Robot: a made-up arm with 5 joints.
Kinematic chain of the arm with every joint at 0, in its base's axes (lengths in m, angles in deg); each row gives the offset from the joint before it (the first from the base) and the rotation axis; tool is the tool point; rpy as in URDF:
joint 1: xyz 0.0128 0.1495 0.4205 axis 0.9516 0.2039 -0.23
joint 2: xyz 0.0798 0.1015 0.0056 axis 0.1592 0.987 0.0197
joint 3: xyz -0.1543 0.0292 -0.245 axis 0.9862 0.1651 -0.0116
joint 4: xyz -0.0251 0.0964 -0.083 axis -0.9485 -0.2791 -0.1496
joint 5: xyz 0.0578 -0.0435 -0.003 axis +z
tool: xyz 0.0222 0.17 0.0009 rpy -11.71 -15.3 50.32
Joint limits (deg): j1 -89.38..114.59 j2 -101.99..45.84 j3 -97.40..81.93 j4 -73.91..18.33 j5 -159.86..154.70
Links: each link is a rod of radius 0.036 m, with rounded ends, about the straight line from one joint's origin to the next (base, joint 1, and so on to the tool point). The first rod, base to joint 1, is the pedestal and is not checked.
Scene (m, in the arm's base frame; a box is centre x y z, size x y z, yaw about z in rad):
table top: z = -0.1
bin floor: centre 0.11 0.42 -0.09 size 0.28 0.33 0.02 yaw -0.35
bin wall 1: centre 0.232 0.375 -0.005 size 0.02 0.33 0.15 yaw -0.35
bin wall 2: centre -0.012 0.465 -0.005 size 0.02 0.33 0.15 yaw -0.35
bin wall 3: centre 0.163 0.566 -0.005 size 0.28 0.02 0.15 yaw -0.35
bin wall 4: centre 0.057 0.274 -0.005 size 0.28 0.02 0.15 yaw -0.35
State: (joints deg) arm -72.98 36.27 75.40 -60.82 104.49
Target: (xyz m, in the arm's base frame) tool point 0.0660 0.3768 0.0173
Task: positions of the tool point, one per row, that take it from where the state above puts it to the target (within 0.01 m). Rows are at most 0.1 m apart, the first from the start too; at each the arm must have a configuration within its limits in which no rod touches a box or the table.
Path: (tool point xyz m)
1: -0.2774 0.1763 0.1706
2: -0.2688 0.2242 0.1623
3: -0.2551 0.2823 0.1621
4: -0.2352 0.3477 0.1748
5: -0.1846 0.3466 0.1523
6: -0.1251 0.3535 0.1400
7: -0.0609 0.3638 0.1406
8: 0.0041 0.3729 0.1548
9: 0.0660 0.3768 0.1810
10: 0.0609 0.3825 0.1363
11: 0.0593 0.3845 0.0936
12: 0.0611 0.3826 0.0537
13: 0.0660 0.3768 0.0173

